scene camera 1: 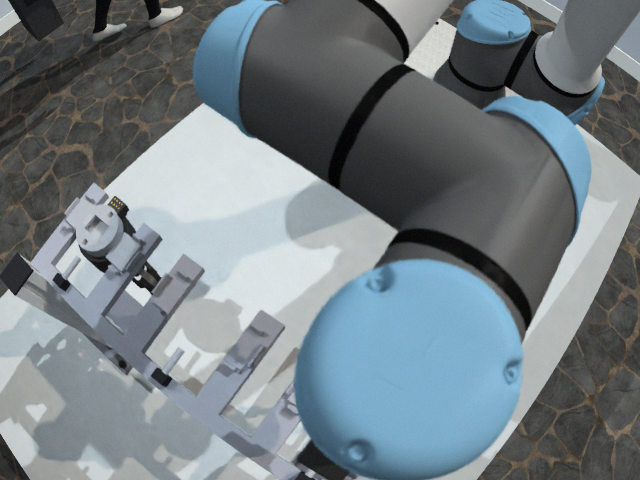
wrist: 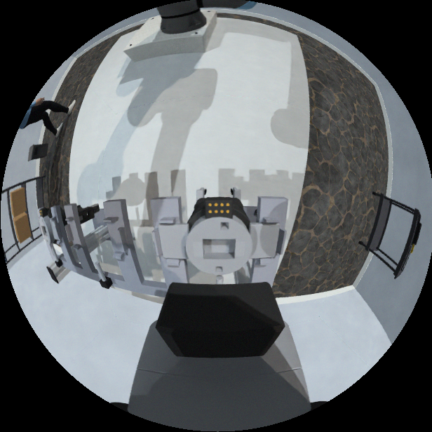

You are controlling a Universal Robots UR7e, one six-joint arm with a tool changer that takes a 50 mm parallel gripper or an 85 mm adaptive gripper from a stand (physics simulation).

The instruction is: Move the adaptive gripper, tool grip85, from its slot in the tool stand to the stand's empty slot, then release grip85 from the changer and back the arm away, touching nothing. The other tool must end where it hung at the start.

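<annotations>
Scene camera 1 shows me a grip85 tool, and the wrist view shows me the grip85 tool as well. On a tool stand, (wrist: 111,223) and (scene camera 1: 252,334) are the same spot. On the grip85 tool, (wrist: 47,226) and (scene camera 1: 116,234) are likewise the same spot.
</annotations>
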